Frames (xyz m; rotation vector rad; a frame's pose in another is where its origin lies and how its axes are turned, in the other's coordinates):
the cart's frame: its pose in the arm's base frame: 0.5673 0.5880 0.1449 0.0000 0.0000 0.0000
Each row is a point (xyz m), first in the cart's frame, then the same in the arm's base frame.
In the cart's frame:
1: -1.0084 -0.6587 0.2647
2: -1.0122 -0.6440 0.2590
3: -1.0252 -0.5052 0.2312
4: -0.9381 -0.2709 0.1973
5: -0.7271 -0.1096 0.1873
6: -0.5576 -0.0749 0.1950
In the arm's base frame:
1: -0.4411 -0.0707 0.4096
2: -0.4449 -0.0560 0.4039
3: -0.4579 0.0828 0.3761
4: -0.3708 0.3171 0.3422
5: -0.1598 0.4784 0.3322
6: 0.0097 0.5131 0.3399

